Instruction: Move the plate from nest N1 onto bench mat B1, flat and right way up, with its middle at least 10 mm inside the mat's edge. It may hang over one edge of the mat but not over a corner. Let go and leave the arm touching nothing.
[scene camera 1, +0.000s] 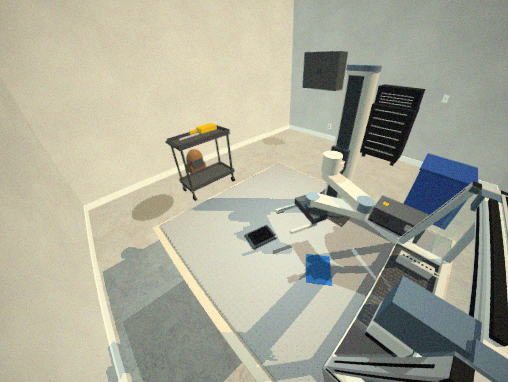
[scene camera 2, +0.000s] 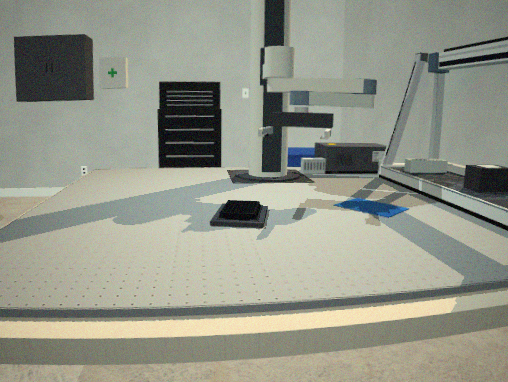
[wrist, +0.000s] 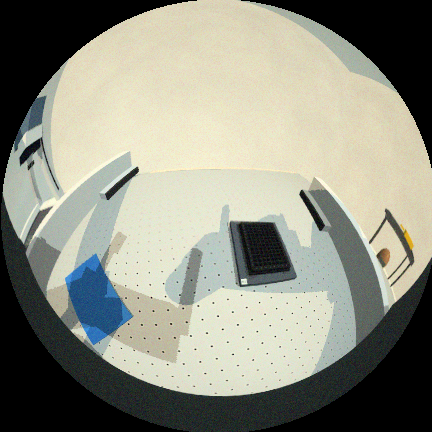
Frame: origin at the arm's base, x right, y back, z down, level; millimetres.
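Where they show: gripper, fingertip midpoint: (scene camera 1: 282, 221) (scene camera 2: 292, 133) (wrist: 219, 165); arm's base at its link origin: (scene camera 2: 267, 179).
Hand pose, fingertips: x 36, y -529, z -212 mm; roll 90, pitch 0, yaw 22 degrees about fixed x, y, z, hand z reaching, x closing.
Observation:
Each offset is from my fingertips to the centre of the thing. "spot": to the spot under its first point. Level surfaces: height alone.
A black plate @[dx +131, dy -39, dz +181 mm] (scene camera 1: 260, 235) (scene camera 2: 240, 209) (wrist: 264, 246) lies flat on the grey nest N1 @[dx +131, dy -39, dz +192 mm] (scene camera 2: 219, 221) (wrist: 242, 272). The blue bench mat B1 @[dz +197 mm] (scene camera 1: 318, 269) (scene camera 2: 372, 207) (wrist: 96, 300) lies flat on the table, apart from the nest, to its right in the scene camera 2 view; shadows cross it. My gripper (scene camera 1: 285, 221) (scene camera 2: 295, 132) (wrist: 219, 165) is open with its fingers wide apart and nothing between them. It hangs above the table, on the arm column's side of the nest, clear of the plate and the mat.
A dark box @[spot: dx -426, dy +585, dz +85 mm] (scene camera 1: 397, 215) (scene camera 2: 350, 157) stands at the table's back, near the arm column (scene camera 2: 255, 110). A gantry machine with a framed deck stands beyond the mat, on the right in both scene views. A wheeled cart (scene camera 1: 220, 133) stands off the table.

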